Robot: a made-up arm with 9 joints. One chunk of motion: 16 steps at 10 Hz.
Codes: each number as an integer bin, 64 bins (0 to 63) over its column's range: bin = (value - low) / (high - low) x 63, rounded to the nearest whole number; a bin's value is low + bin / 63 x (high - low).
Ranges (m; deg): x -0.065..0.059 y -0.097..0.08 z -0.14..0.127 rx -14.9..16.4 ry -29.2..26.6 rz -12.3..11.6
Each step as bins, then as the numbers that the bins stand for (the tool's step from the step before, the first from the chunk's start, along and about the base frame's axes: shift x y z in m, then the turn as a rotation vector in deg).
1 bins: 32 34 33 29 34 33
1 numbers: -0.00202 -0.00148 -0.00014 -0.492 0.914 0.219
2 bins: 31 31 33 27 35 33
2 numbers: -0.00398 -0.00990 -0.00014 -1.486 1.800 0.219
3 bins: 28 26 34 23 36 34
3 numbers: -0.00989 -0.02395 0.00410 -3.473 2.686 0.598
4 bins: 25 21 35 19 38 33
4 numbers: -0.01579 -0.03800 0.00833 -5.460 4.457 0.219
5 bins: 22 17 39 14 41 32
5 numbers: -0.02170 -0.04924 0.02529 -7.944 7.114 -0.160
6 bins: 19 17 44 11 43 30
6 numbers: -0.02760 -0.04924 0.04648 -9.435 8.886 -0.919
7 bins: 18 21 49 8 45 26
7 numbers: -0.02957 -0.03800 0.06767 -10.925 10.657 -2.437
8 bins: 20 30 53 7 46 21
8 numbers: -0.02563 -0.01271 0.08462 -11.422 11.543 -4.333
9 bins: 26 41 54 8 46 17
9 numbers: -0.01383 0.01819 0.08886 -10.925 11.543 -5.851
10 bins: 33 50 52 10 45 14
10 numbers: -0.00005 0.04348 0.08038 -9.932 10.657 -6.989
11 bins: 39 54 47 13 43 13
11 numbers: 0.01176 0.05471 0.05919 -8.441 8.886 -7.368
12 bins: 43 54 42 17 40 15
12 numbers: 0.01963 0.05471 0.03800 -6.454 6.229 -6.610
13 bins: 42 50 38 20 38 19
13 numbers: 0.01767 0.04348 0.02105 -4.963 4.457 -5.092
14 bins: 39 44 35 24 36 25
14 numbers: 0.01176 0.02662 0.00833 -2.976 2.686 -2.816
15 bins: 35 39 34 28 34 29
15 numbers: 0.00389 0.01257 0.00410 -0.989 0.914 -1.298
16 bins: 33 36 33 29 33 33
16 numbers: -0.00005 0.00414 -0.00014 -0.492 0.029 0.219
